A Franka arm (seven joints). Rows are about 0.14 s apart.
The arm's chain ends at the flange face. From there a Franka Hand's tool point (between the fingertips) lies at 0.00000 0.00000 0.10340 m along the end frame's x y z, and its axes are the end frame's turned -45 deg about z.
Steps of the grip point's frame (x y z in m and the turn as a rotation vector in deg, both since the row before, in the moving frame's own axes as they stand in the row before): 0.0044 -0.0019 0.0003 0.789 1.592 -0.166; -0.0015 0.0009 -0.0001 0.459 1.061 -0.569; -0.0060 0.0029 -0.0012 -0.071 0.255 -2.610; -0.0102 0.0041 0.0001 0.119 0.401 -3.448; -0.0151 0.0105 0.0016 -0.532 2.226 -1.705; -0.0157 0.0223 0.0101 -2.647 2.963 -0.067; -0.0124 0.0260 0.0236 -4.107 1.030 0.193
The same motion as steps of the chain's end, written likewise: 0.0007 -0.0014 0.0003 1.684 0.568 -0.166; -0.0012 0.0036 -0.0001 1.075 0.426 -0.569; -0.0026 0.0065 -0.0012 0.130 0.231 -2.610; -0.0047 0.0108 0.0001 0.368 0.199 -3.448; -0.0067 0.0203 0.0017 1.198 1.950 -1.705; -0.0025 0.0273 0.0103 0.223 3.967 -0.067; 0.0031 0.0232 0.0239 -2.176 3.632 0.193
